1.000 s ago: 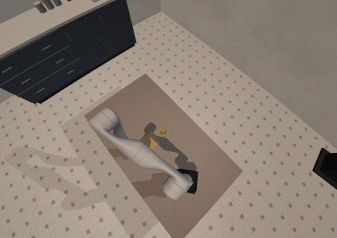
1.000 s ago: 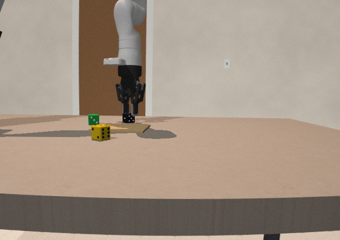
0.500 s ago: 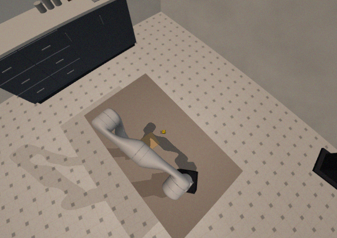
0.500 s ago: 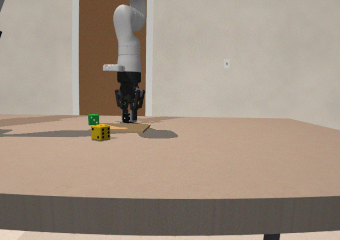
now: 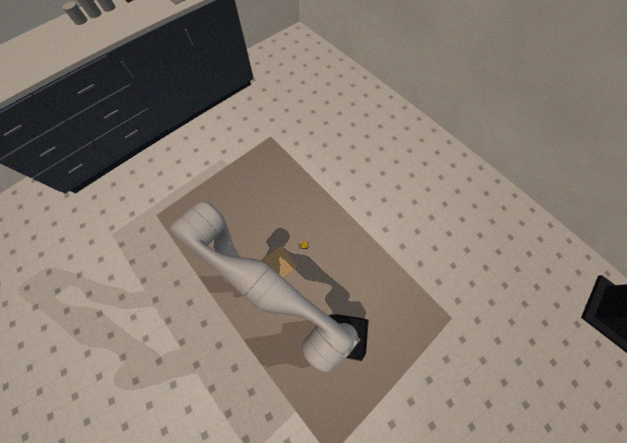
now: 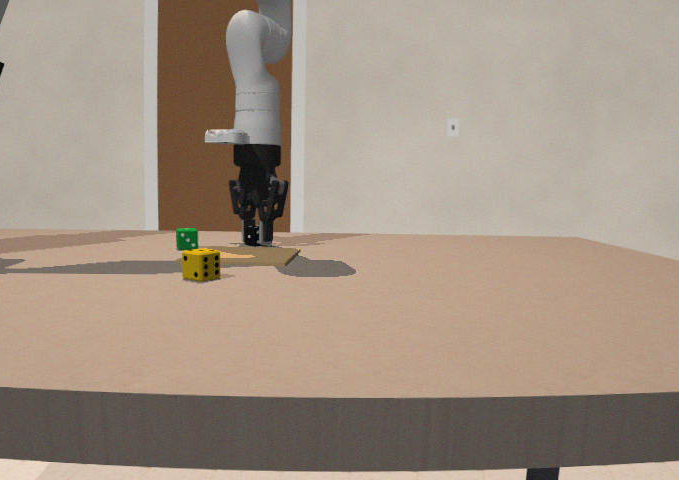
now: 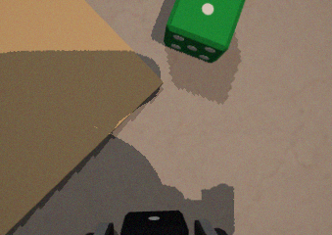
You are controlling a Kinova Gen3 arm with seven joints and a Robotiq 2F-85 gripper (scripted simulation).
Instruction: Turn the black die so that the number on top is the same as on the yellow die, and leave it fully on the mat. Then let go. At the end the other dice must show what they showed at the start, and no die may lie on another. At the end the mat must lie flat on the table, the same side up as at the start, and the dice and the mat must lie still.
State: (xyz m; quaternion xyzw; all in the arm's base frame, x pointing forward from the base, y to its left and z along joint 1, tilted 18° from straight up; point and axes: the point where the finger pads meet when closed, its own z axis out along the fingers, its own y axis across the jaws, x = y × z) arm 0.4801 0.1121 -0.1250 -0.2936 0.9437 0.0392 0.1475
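Right now the black die is right at my hand. From my hand the other things lie so: green die: 11 cm behind, 4 cm to the right; yellow die: 5 cm behind, 28 cm to the right; mat: 2 cm behind, 13 cm to the right, 2 cm below.
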